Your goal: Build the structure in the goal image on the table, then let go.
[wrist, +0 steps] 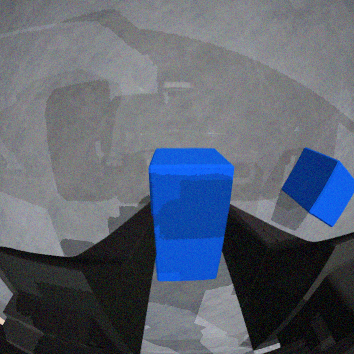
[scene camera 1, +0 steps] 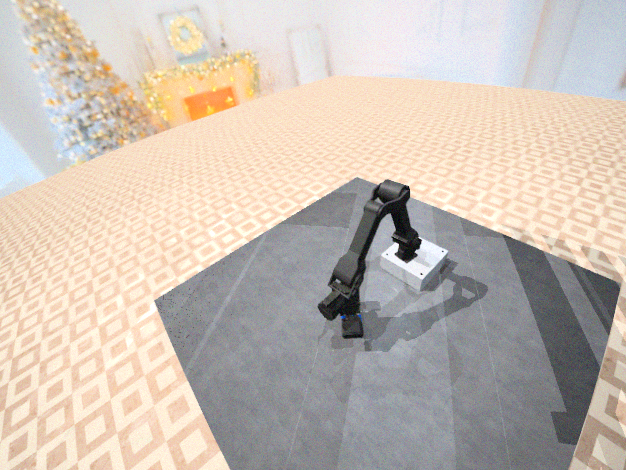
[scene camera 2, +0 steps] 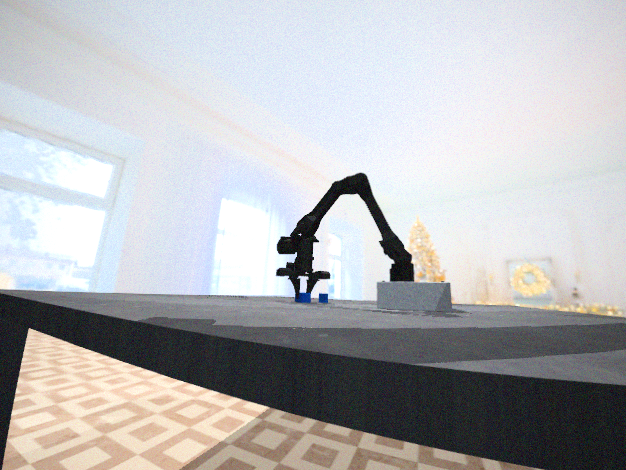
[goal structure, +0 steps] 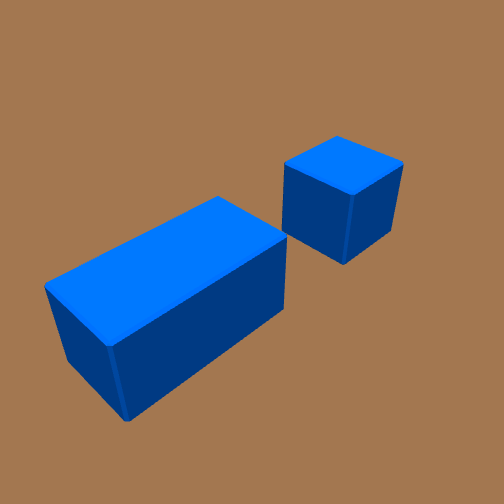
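Seen in the pictures: gripper, fingertip midpoint: (wrist: 185, 208) (scene camera 1: 351, 322) (scene camera 2: 302, 299); arm's base, link origin: (scene camera 1: 405, 254) (scene camera 2: 403, 283).
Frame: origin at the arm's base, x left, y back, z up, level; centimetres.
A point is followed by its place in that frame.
Note:
A long blue block (wrist: 192, 220) @[x 5.7, y -33.0, z -3.8 cm] (scene camera 2: 304, 297) @[x 8.7, y -30.0, z -5.4 cm] lies flat on the dark table. My gripper (wrist: 185, 208) @[x 6.1, y -32.5, z -6.1 cm] (scene camera 2: 303, 294) @[x 6.1, y -32.5, z -6.1 cm] points down, low over the table, and is shut on this block. In the wrist view its black fingers press against both long sides of the block. A smaller blue cube (wrist: 331, 192) @[x -1.3, y -29.3, z -3.9 cm] (scene camera 2: 323, 298) @[x -0.3, y -27.8, z -5.6 cm] rests on the table to the right of the held block, apart from it and turned at an angle, outside the right finger. In scene camera 1 the arm hides most of both blocks. Small blue bits show there beside the gripper, and I cannot tell which block each belongs to.
The dark grey table (scene camera 1: 404, 399) @[x 33.2, y -35.8, z -7.1 cm] (scene camera 2: 242, 316) @[x 54.2, y -10.2, z -7.2 cm] carries the arm's pale box-shaped base (scene camera 1: 432, 252) @[x 5.8, y 8.4, z 0.0 cm] (scene camera 2: 412, 295) @[x 10.6, y 4.4, z -3.5 cm], to the right of the blocks in both scene views. The table's front edge runs across scene camera 2. Shadows of the arm fall on the table around the blocks.

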